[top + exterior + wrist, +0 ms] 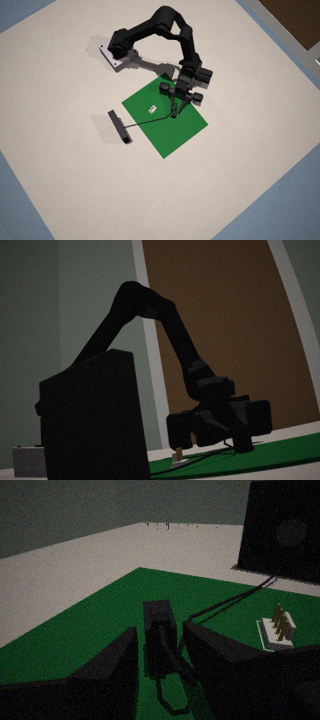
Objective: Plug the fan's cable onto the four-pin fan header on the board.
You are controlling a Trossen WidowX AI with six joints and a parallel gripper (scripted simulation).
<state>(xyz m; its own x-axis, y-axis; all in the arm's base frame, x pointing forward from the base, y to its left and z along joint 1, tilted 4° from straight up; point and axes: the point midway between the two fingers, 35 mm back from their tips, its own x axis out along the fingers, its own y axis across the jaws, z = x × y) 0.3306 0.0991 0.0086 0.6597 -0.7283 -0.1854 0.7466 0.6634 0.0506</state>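
Right now the black plug is 10 mm below my gripper tip. The rest, counted from my gripper tip: fan (220 mm to the right, 50 mm behind, 30 mm above); then white four-pin fan header (70 mm to the right, 60 mm behind, 30 mm below); then green board (50 mm below, 40 mm to the right, 20 mm behind).
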